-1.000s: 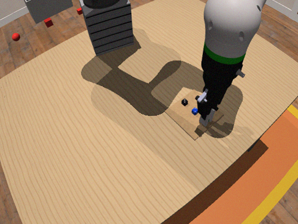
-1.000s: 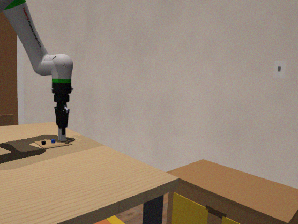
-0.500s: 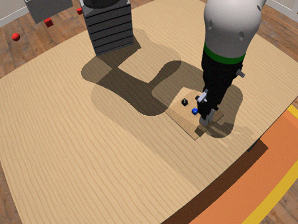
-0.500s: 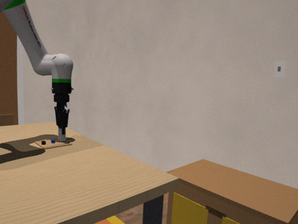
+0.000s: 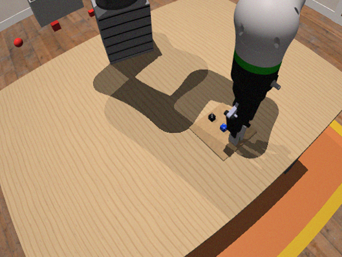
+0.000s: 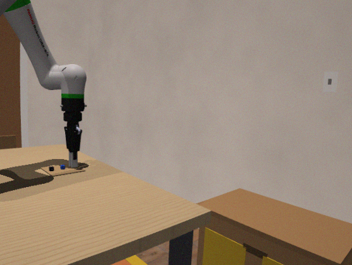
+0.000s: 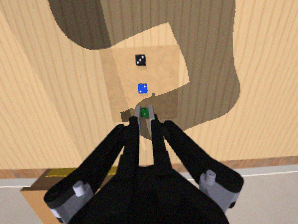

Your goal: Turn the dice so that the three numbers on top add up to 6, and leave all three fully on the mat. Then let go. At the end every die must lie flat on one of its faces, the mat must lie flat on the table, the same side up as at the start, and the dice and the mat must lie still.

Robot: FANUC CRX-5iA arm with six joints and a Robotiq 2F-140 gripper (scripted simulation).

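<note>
My gripper is now 30 mm above the green die. Also, from my hand: blue die (50 mm behind, 30 mm below); tan mat (50 mm behind, 40 mm below); black die (100 mm behind, 30 mm below, 10 mm to the right).
</note>
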